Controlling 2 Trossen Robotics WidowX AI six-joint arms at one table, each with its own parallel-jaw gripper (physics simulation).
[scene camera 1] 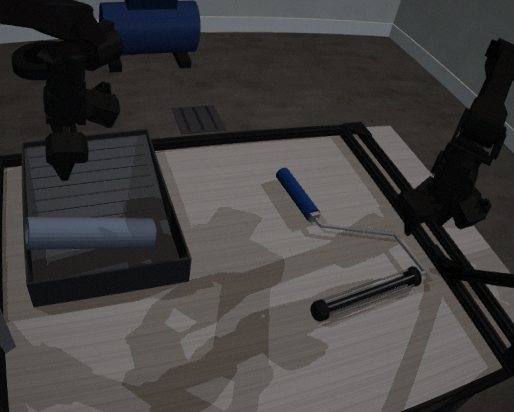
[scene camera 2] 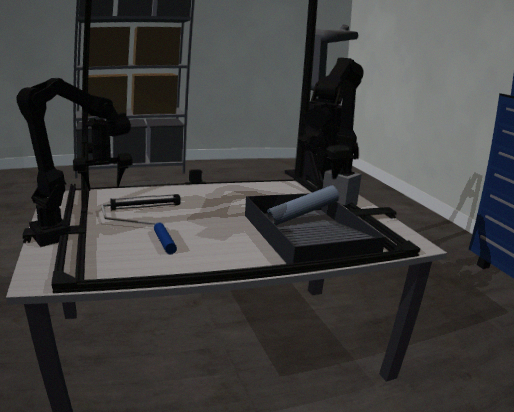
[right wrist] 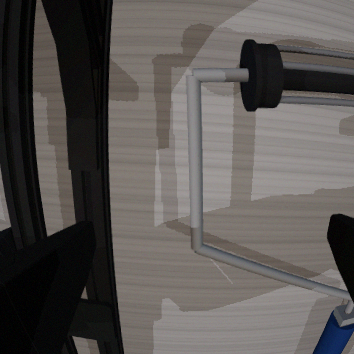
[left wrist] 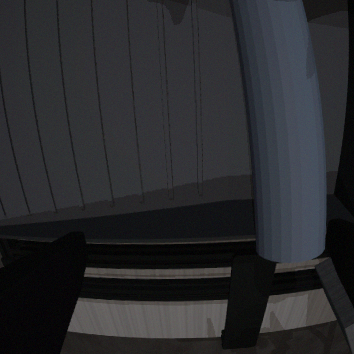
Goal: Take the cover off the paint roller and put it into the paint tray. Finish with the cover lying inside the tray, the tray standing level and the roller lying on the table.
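Pixels of known places: left gripper, fingertip midpoint: (scene camera 2: pixel 326 174) (left wrist: pixel 210 240); right gripper, fingertip midpoint: (scene camera 1: pixel 422 229) (scene camera 2: pixel 103 188) (right wrist: pixel 214 231); left arm's base, link origin: (scene camera 2: pixel 343 172); right arm's base, link origin: (scene camera 2: pixel 49 224).
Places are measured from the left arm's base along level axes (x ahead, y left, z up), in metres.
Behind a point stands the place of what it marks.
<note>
The light blue cover (scene camera 1: pixel 92 233) @[z -0.039, x 0.258, y -0.001 m] (scene camera 2: pixel 305 204) @[z -0.047, x 0.285, y 0.033 m] (left wrist: pixel 287 135) @[z -0.025, x 0.250, y 0.033 m] is off the roller and lies tilted across the dark tray (scene camera 1: pixel 110 283) @[z -0.086, x 0.234, y -0.075 m] (scene camera 2: pixel 340 250) @[z -0.078, x 0.430, y 0.249 m] (left wrist: pixel 175 222) @[z -0.077, x 0.206, y 0.143 m]. One end is inside the tray; the other rests up on its side wall and sticks out past it, at the left in scene camera 1. The tray looks level. The bare roller lies on the table, with blue handle (scene camera 1: pixel 297 195) @[z -0.091, x 0.669, y -0.155 m] (scene camera 2: pixel 165 239) @[z -0.089, x 0.709, y -0.112 m] (right wrist: pixel 332 336) @[z -0.092, x 0.674, y -0.200 m] and black-ended cage (scene camera 1: pixel 367 295) @[z -0.094, x 0.553, y -0.404 m] (scene camera 2: pixel 145 202) @[z -0.098, x 0.568, y -0.396 m] (right wrist: pixel 262 76) @[z -0.080, x 0.667, y -0.451 m]. My left gripper (scene camera 1: pixel 65 175) @[z 0.058, x 0.267, y 0.086 m] (scene camera 2: pixel 341 173) is open and empty above the tray, beside the cover. My right gripper (scene camera 1: pixel 408 231) @[z -0.025, x 0.717, y -0.417 m] (scene camera 2: pixel 103 185) @[z -0.025, x 0.717, y -0.417 m] is open and empty above the table near the roller.
Black rails (scene camera 1: pixel 250 136) @[z -0.102, x 0.764, y 0.054 m] (scene camera 2: pixel 200 277) @[z -0.102, x 0.761, y 0.079 m] frame the table top. A grey block (scene camera 2: pixel 349 189) @[z -0.044, x 0.033, y 0.050 m] stands by the left arm. A shelf rack (scene camera 2: pixel 188 67) with boxes stands behind, and a blue cylinder (scene camera 1: pixel 155 27) is on the floor beyond the table.
</note>
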